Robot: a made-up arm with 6 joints.
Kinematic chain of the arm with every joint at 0, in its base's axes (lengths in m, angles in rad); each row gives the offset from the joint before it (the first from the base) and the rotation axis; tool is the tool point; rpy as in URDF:
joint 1: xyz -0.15 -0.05 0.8 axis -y
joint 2: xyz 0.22 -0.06 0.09 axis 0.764 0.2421 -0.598
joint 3: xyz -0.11 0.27 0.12 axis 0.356 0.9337 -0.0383
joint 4: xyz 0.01 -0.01 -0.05 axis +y
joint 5: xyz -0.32 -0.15 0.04 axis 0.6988 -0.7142 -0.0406
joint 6: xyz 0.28 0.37 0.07 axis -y
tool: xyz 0.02 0.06 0.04 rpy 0 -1.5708 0
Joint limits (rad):
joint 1: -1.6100..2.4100
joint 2: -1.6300..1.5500
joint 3: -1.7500..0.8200
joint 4: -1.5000..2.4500
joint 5: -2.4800..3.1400
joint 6: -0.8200..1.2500
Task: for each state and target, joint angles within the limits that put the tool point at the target. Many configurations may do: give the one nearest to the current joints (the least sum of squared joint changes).
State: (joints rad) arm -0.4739 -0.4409 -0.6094 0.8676 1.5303 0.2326
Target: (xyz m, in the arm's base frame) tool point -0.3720 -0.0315 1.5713
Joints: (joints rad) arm -0.4823 -0.4660 -0.6490 0.6120 1.9969 0.2170
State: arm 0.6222 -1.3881 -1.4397 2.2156 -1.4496 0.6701
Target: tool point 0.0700 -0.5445 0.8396
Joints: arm 1.0616 -1.6300 -1.7469 1.7096 -1.3612 0.6144
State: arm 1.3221 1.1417 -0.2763 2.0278 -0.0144 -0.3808
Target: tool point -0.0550 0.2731 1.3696
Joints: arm 0.9990 0.6186 -0.4732 2.4500 0.1782 -0.5749
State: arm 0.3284 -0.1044 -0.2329 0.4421 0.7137 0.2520
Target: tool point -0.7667 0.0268 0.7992
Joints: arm 0.4204 -0.5417 -0.5597 -0.0900 1.2551 0.2772
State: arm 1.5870 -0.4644 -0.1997 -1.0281 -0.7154 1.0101
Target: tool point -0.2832 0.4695 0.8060
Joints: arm 1.9426 0.0738 0.6422 -0.6312 -0.5777 1.0969
